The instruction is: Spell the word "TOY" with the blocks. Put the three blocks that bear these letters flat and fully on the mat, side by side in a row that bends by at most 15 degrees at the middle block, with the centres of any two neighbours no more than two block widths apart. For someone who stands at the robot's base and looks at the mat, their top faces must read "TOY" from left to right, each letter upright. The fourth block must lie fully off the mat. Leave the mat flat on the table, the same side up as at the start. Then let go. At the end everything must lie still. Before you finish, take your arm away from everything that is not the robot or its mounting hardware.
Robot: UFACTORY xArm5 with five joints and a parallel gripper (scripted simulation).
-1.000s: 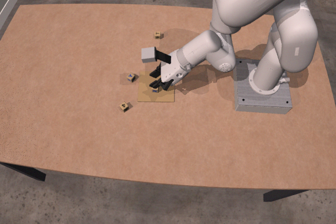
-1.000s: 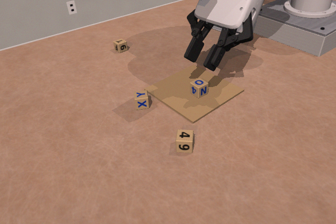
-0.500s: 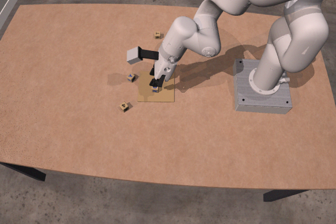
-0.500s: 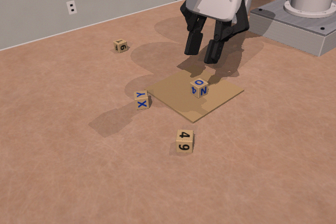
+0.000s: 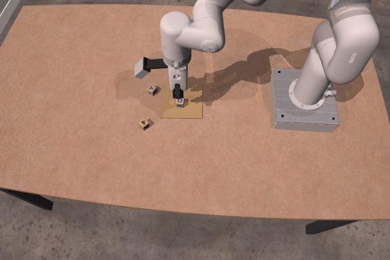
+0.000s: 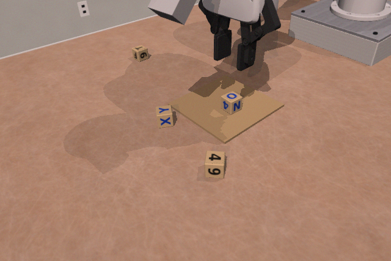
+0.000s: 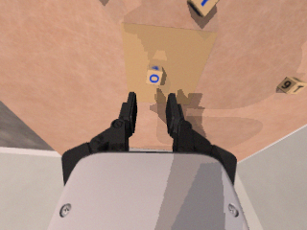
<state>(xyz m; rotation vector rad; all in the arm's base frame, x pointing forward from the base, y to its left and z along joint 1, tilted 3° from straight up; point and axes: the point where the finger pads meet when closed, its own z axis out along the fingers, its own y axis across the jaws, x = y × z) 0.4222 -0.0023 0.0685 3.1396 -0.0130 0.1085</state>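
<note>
Now: hand 90 mm above the O block. From my hand the other things lie so: tan mat (110 mm below, 20 mm to the right, 10 mm behind); T block (280 mm to the right, 100 mm below, 10 mm behind).
</note>
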